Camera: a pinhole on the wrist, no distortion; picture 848 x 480 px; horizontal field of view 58.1 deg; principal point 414.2 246.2 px. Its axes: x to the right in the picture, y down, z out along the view. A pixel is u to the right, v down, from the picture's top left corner.
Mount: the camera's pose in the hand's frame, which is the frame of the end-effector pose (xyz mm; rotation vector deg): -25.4 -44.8 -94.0 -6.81 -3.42 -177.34
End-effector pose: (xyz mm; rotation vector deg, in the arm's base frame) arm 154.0 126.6 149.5 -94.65 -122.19 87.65
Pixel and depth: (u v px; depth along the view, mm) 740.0 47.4 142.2
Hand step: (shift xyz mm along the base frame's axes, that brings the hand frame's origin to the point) 1.6 -91.0 15.3
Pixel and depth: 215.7 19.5 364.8
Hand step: -124.0 -104.8 -235.4
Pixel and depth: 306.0 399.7 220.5
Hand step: -135.8 -59.4 -21.0
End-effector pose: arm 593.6 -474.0 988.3 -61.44 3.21 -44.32
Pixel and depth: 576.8 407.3 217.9
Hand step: -33.5 109.2 115.3
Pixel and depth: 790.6 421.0 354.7
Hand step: -79.6 282.5 180.9
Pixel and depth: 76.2 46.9 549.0
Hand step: 428.2 211.8 190.4
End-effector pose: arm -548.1 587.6 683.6 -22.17 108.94 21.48
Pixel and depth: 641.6 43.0 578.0
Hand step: 407.5 338.7 -9.4
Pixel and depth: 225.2 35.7 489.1
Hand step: 222.3 256.2 -240.0
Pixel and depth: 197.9 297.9 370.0
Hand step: 207.8 61.3 -197.1
